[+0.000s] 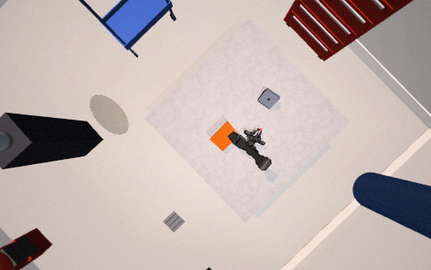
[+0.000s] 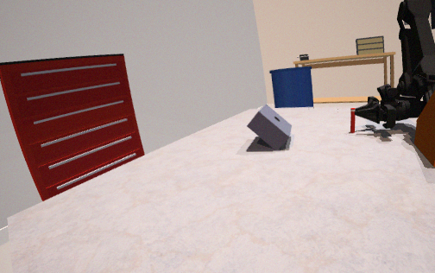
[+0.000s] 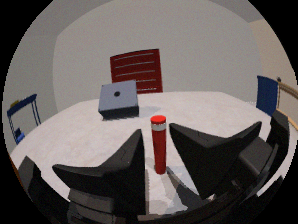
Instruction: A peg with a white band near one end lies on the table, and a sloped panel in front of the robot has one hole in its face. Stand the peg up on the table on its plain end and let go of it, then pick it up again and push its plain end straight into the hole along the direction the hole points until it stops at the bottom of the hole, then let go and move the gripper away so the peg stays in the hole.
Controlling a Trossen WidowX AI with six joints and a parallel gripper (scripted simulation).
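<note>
Right now the red peg is 10 mm below my gripper tip. From my gripper tip the other things lie so: grey sloped panel: 230 mm ahead, 150 mm to the left, 10 mm below.
</note>
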